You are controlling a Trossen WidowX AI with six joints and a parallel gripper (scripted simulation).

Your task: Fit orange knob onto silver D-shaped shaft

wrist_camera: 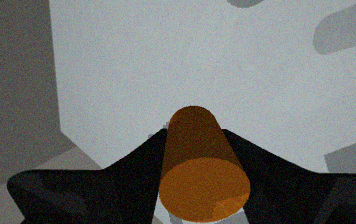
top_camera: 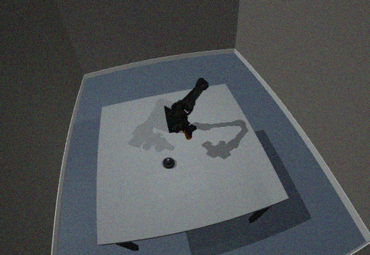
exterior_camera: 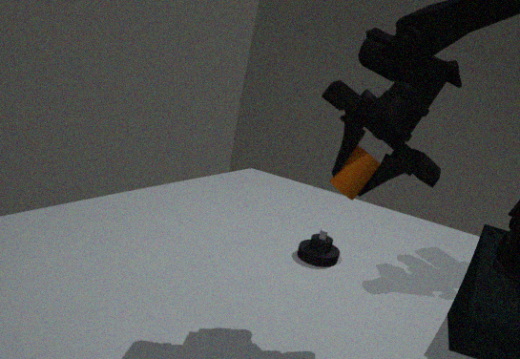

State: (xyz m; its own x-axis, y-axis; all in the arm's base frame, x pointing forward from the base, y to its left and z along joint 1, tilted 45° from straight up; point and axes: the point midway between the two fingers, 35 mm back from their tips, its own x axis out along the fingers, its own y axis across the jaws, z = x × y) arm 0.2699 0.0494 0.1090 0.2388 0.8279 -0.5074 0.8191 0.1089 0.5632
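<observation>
My gripper tip is now 1 cm past the orange knob, 1 cm to the left of it and 3 cm below it. Also, from my gripper tip: round dark pedestal (8 cm ahead, 16 cm to the right, 16 cm below).
</observation>
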